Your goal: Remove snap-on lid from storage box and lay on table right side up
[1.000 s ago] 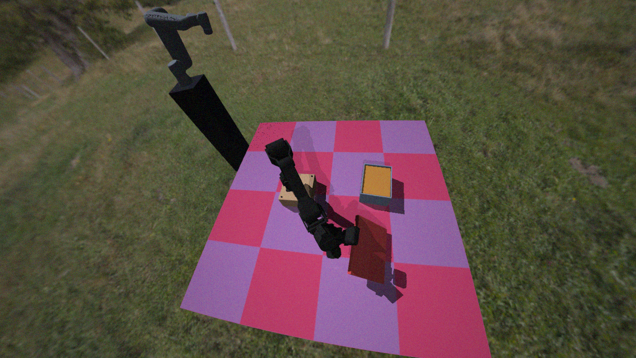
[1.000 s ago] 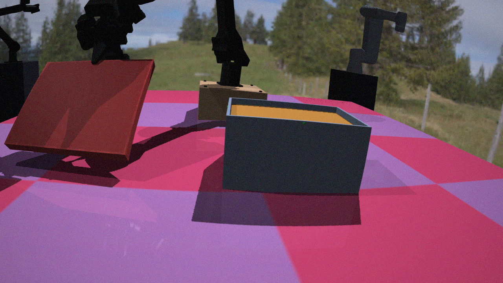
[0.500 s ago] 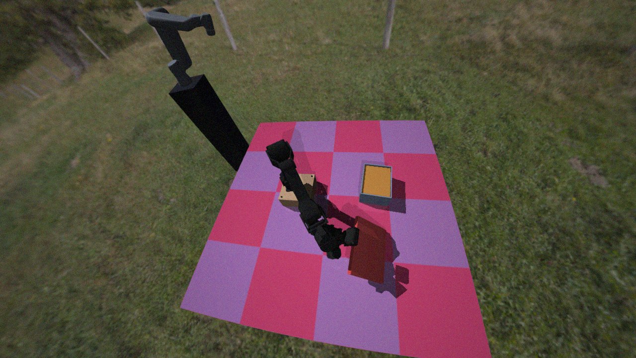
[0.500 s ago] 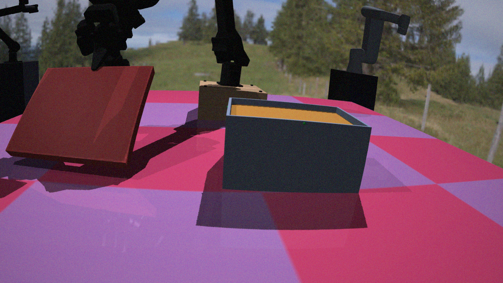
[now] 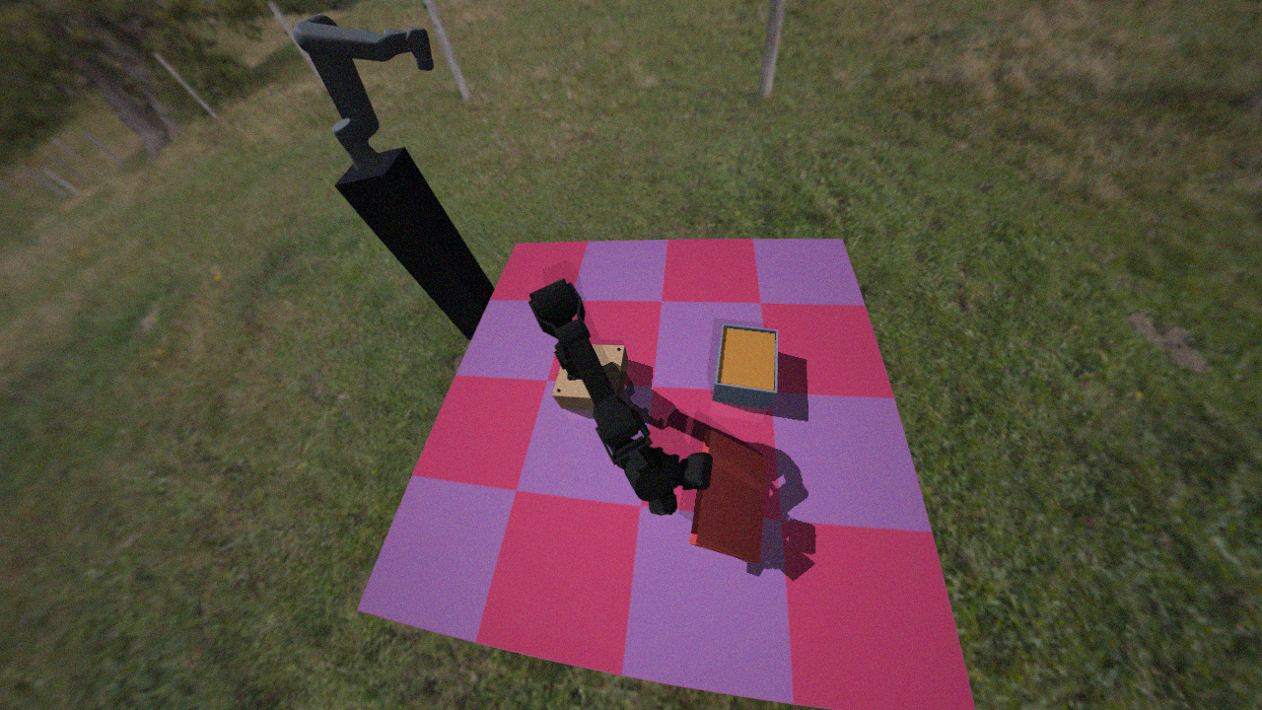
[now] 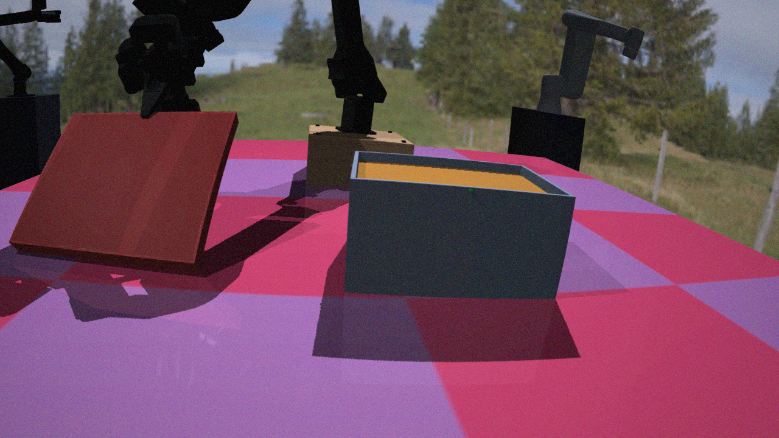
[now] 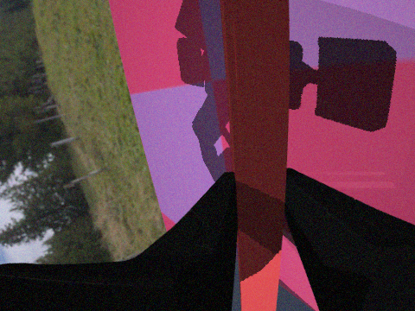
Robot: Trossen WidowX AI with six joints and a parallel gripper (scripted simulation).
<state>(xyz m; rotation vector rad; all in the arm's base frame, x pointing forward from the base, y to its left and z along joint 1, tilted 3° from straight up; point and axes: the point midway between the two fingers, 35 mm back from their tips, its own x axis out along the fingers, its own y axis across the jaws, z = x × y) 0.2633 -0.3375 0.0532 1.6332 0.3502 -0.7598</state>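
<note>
Now: the orange-red lid 6 cm ahead of my gripper tip, 2 cm to the right of it and 5 cm below it. From my gripper tip the other things lie so: grey-blue storage box 17 cm ahead, 32 cm to the left, 7 cm below.
</note>
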